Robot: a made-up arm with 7 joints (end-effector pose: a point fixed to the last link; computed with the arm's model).
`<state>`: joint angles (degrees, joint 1 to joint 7).
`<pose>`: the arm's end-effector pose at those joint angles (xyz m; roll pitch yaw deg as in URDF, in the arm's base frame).
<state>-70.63 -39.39 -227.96 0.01 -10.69 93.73 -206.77</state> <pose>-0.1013 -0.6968 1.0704 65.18 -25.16 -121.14</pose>
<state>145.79 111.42 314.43 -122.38 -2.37 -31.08 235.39</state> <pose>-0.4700 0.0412 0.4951 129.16 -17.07 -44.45</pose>
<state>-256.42 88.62 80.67 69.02 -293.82 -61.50 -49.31</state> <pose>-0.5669 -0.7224 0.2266 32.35 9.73 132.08</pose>
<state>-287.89 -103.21 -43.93 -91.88 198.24 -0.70 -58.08</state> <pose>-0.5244 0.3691 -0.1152 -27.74 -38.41 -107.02</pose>
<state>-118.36 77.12 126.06 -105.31 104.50 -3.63 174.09</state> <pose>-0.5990 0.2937 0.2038 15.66 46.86 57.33</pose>
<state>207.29 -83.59 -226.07 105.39 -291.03 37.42 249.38</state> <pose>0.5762 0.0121 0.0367 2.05 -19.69 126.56</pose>
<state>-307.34 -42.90 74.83 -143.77 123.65 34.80 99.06</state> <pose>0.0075 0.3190 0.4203 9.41 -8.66 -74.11</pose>
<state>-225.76 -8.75 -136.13 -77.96 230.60 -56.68 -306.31</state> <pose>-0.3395 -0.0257 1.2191 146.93 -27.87 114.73</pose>
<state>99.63 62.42 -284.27 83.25 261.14 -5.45 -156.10</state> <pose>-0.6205 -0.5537 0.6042 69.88 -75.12 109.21</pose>
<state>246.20 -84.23 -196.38 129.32 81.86 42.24 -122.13</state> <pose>0.1464 -0.3182 0.0298 40.69 -15.59 87.48</pose>
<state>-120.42 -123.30 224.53 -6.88 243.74 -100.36 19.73</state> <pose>0.3397 -0.7917 -0.0844 -115.74 43.27 -74.45</pose>
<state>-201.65 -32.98 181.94 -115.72 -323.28 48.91 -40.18</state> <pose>-0.0814 -0.0887 1.0481 -166.85 -44.85 38.95</pose>
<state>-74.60 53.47 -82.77 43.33 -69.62 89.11 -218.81</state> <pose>-0.1065 0.6864 0.9522 126.50 10.42 144.30</pose>
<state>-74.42 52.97 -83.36 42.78 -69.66 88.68 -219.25</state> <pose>-0.1031 0.6821 0.9626 126.54 10.01 144.00</pose>
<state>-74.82 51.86 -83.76 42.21 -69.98 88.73 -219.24</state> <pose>-0.1072 0.6702 0.9788 125.91 8.84 144.25</pose>
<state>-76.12 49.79 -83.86 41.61 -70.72 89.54 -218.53</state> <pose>-0.1223 0.6454 1.0038 124.19 6.46 145.40</pose>
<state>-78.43 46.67 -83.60 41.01 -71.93 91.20 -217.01</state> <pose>-0.1482 0.6048 1.0368 121.29 2.75 147.77</pose>
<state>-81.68 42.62 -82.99 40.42 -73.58 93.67 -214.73</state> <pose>-0.1804 0.5474 1.0748 117.32 -2.18 151.59</pose>
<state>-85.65 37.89 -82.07 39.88 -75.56 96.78 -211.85</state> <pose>-0.2125 0.4748 1.1132 112.46 -7.93 156.98</pose>
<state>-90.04 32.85 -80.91 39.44 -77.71 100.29 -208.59</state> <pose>-0.2380 0.3924 1.1474 106.96 -13.92 163.84</pose>
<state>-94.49 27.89 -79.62 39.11 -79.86 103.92 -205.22</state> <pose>-0.2528 0.3083 1.1743 101.07 -19.54 171.78</pose>
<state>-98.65 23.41 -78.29 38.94 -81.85 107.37 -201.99</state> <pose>-0.2569 0.2312 1.1928 95.23 -24.25 -179.90</pose>
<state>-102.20 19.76 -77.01 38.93 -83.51 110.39 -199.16</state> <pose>-0.2539 0.1687 1.2035 89.96 -27.72 -172.16</pose>
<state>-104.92 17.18 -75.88 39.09 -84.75 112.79 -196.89</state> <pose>-0.2486 0.1251 1.2080 85.88 -29.96 -165.93</pose>
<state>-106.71 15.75 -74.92 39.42 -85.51 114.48 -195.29</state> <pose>-0.2455 0.1013 1.2081 83.35 -31.10 -161.87</pose>
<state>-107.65 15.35 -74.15 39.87 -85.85 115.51 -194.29</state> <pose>-0.2463 0.0946 1.2055 82.35 -31.47 -159.98</pose>
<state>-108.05 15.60 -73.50 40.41 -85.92 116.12 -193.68</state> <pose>-0.2502 0.0983 1.2011 82.34 -31.37 -159.53</pose>
